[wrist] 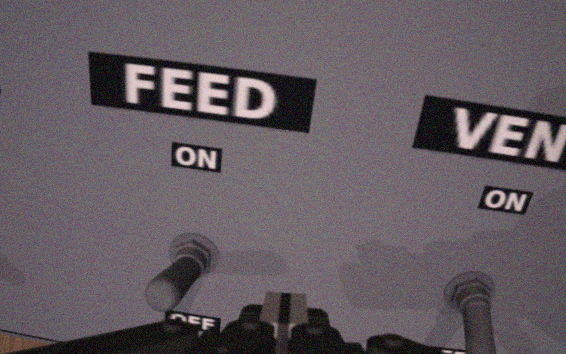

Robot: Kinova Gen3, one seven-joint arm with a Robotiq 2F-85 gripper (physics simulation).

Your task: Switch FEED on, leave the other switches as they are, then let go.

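Places are measured from the arm's base along level axes (x ahead, y left, z up), in metres.
Where they show: gripper, fingertip midpoint: (284, 321).
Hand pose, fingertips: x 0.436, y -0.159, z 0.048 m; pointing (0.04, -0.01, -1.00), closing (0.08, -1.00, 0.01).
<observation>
Each offset is from my fingertips to the centre of the thing. "pt": to the spot under its first point. Level surfaces: height alone.
The FEED switch lever @(pt 0.038 m left, 0.010 m ahead, 0.008 m up) (175, 282) is a grey rounded stick on a round collar, under the FEED label @(0.041 m left, 0.075 m ahead, 0.003 m down) (200, 92) and its ON plate (196, 157). It slants down and left, with its tip just above the FEED OFF plate @(pt 0.041 m left, 0.022 m back, 0.057 m down) (193, 321), which is partly hidden by my gripper. My gripper (284, 321) is shut and empty at the bottom middle, to the right of the FEED lever in the view, with a gap between them. How far the fingertips are from the panel is hard to tell.
The VENT lever @(0.079 m right, 0.006 m back, 0.019 m down) (479, 325) points down at the lower right, below its cut-off label @(0.079 m right, 0.075 m ahead, 0.003 m down) (500, 132) and ON plate @(pt 0.079 m right, 0.052 m ahead, 0.015 m down) (505, 200). Shadows lie on the grey panel (350, 40) between the two levers. A wooden surface @(0.135 m down) (20, 345) shows at the bottom left corner.
</observation>
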